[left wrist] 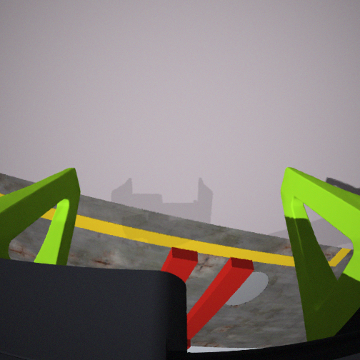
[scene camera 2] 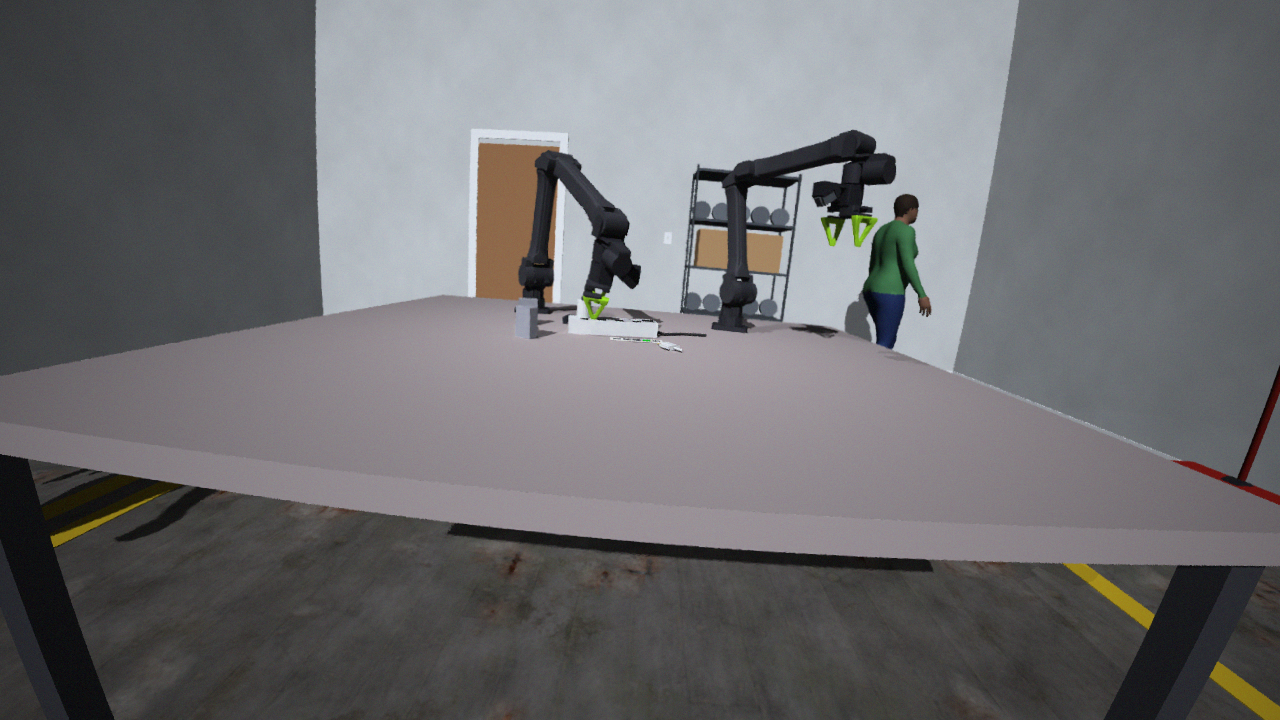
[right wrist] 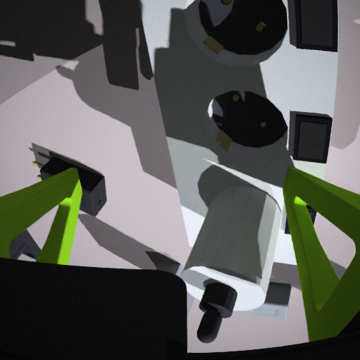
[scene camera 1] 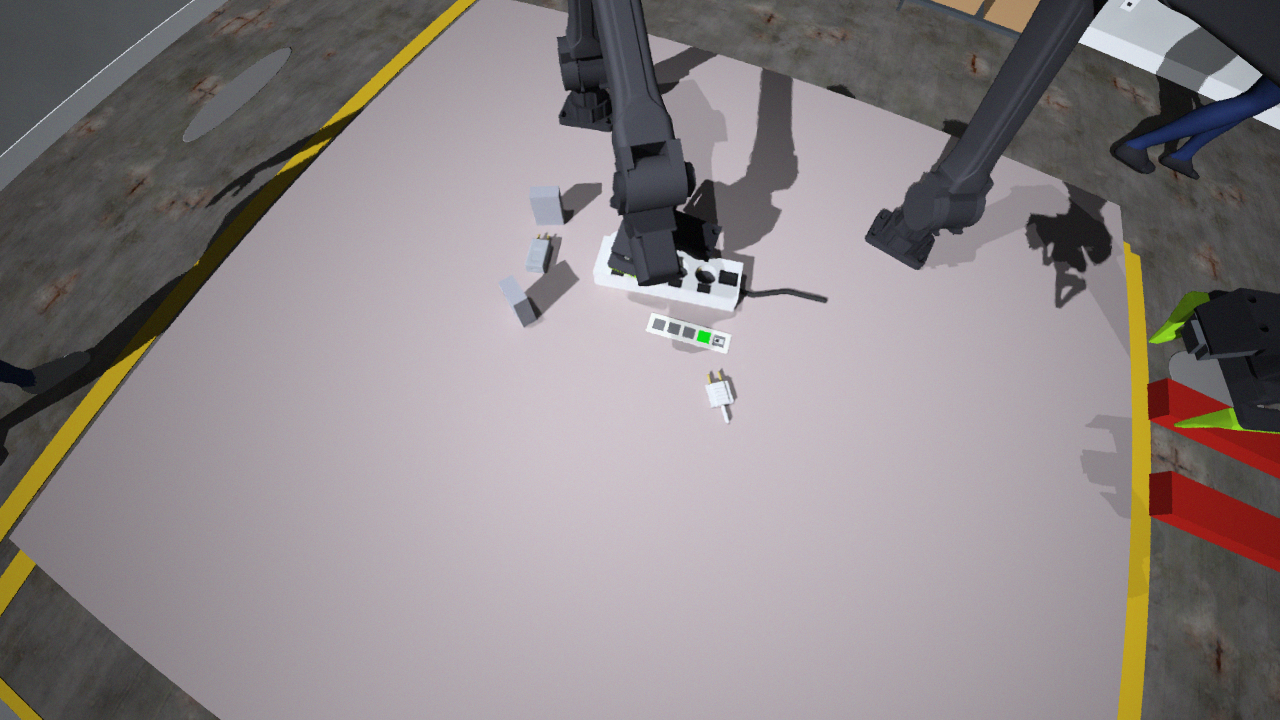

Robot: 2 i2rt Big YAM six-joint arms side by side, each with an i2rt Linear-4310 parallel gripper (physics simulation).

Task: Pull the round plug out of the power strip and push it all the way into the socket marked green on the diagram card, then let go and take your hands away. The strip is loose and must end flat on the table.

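Seen in the pictures: left gripper, fingertip midpoint: (scene camera 2: 844, 246) (scene camera 1: 1165, 382); right gripper, fingertip midpoint: (scene camera 2: 595, 311); left arm's base, origin of the base link: (scene camera 2: 729, 329) (scene camera 1: 898, 241); right arm's base, origin of the base link: (scene camera 1: 590, 115).
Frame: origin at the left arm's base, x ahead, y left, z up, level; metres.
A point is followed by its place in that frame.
Observation:
The white power strip (scene camera 1: 666, 292) {y -0.302, x 0.377, z 0.018 m} (scene camera 2: 613, 327) {y -0.307, x 0.379, z 0.022 m} (right wrist: 300, 82) lies on the table. The round plug (scene camera 2: 581, 308) {y -0.397, x 0.395, z 0.067 m} (right wrist: 232, 237), a pale cylinder with a black cord stub, stands on the strip's end away from the cable; its prongs are hidden, and the arm covers it in scene camera 1. My right gripper (scene camera 2: 594, 311) {y -0.375, x 0.340, z 0.057 m} (right wrist: 181, 178) is open low over the strip, its fingers apart on either side of the plug. The diagram card (scene camera 1: 688, 332) {y -0.234, x 0.411, z 0.002 m} (scene camera 2: 635, 339) {y -0.237, x 0.408, z 0.002 m} lies beside the strip, its fourth square from the left green. My left gripper (scene camera 1: 1167, 382) {y 0.274, x 0.287, z 0.291 m} (scene camera 2: 845, 241) {y 0.274, x 0.287, z 0.291 m} (left wrist: 180, 178) is open and empty, high at the far right.
A white two-pronged plug (scene camera 1: 718, 394) {y -0.137, x 0.480, z 0.014 m} (scene camera 2: 670, 346) {y -0.131, x 0.495, z 0.010 m} lies near the card. Left of the strip are a grey block (scene camera 1: 546, 205) {y -0.564, x 0.370, z 0.055 m}, a grey pronged adapter (scene camera 1: 537, 255) {y -0.528, x 0.447, z 0.022 m} (right wrist: 80, 185) and another grey block (scene camera 1: 519, 300) {y -0.465, x 0.550, z 0.076 m} (scene camera 2: 526, 319) {y -0.478, x 0.558, z 0.047 m}. A black cable (scene camera 1: 787, 292) {y -0.131, x 0.245, z 0.006 m} runs from the strip's right end.

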